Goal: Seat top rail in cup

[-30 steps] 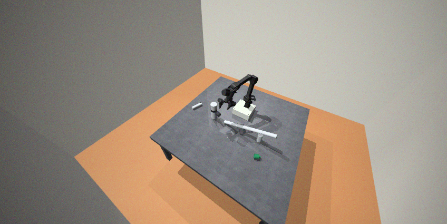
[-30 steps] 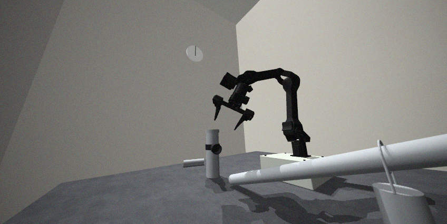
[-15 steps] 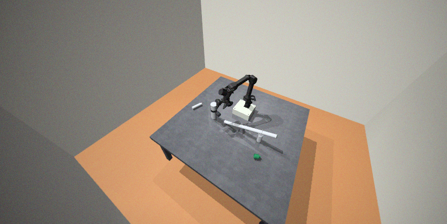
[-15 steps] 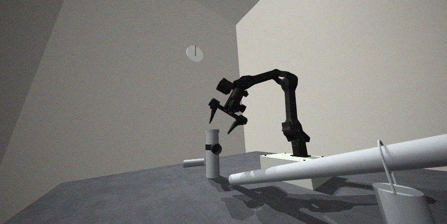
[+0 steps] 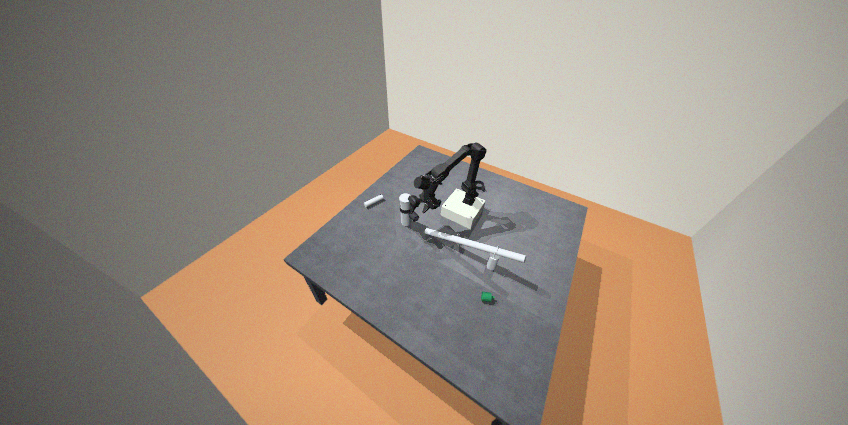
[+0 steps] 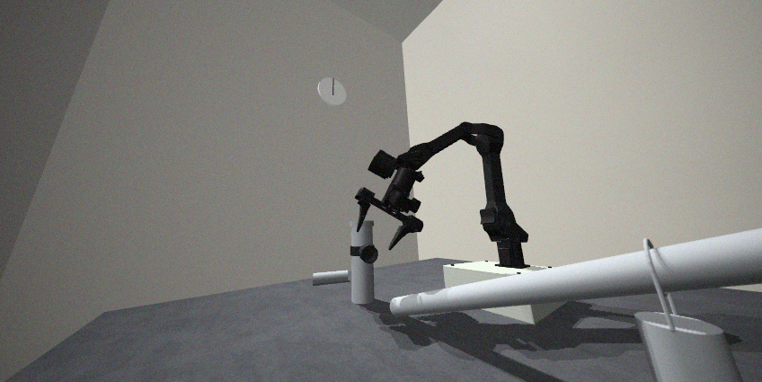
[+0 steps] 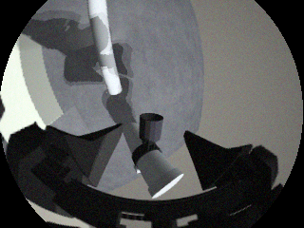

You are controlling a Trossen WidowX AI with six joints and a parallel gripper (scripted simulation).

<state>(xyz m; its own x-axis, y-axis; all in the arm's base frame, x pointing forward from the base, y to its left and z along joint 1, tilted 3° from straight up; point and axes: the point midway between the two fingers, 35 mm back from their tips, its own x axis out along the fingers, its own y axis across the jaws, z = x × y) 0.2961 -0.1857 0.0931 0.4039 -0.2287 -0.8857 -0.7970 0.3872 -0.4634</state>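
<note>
My gripper tip is 30 mm to the left of the dark rail-end cup and 30 mm above it. The rest, counted from my gripper tip: short white tube 70 mm behind, 350 mm to the right, 140 mm below; then short line post 10 mm ahead, 450 mm to the left, 50 mm below; then green piece 190 mm ahead, 490 mm to the left, 130 mm below.
</note>
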